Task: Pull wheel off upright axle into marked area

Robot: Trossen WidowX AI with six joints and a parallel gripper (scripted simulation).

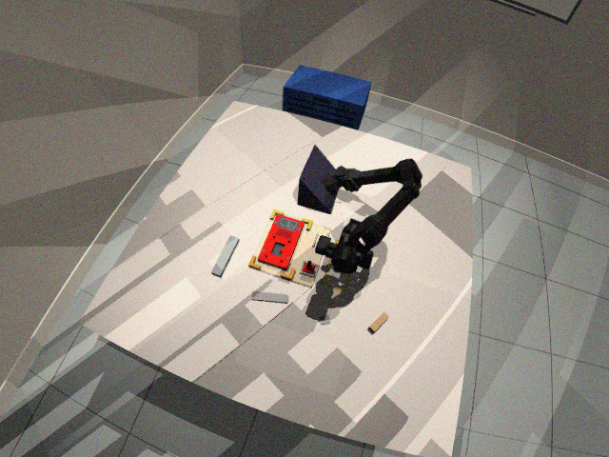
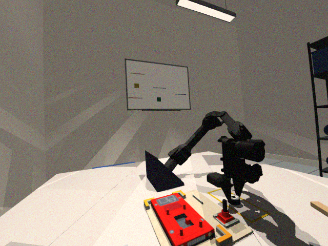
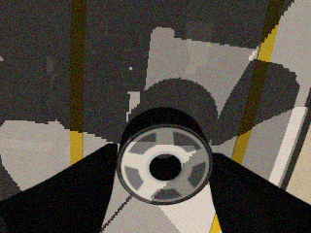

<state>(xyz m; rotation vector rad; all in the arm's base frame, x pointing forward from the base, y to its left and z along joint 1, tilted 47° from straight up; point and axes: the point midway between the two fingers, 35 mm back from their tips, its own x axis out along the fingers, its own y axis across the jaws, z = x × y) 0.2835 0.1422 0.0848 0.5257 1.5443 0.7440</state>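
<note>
Right now my gripper tip is right at the wheel. Round my gripper tip: wooden block: 15 cm ahead, 20 cm to the left; black axle: 6 cm ahead, 9 cm to the right, 2 cm above.
</note>
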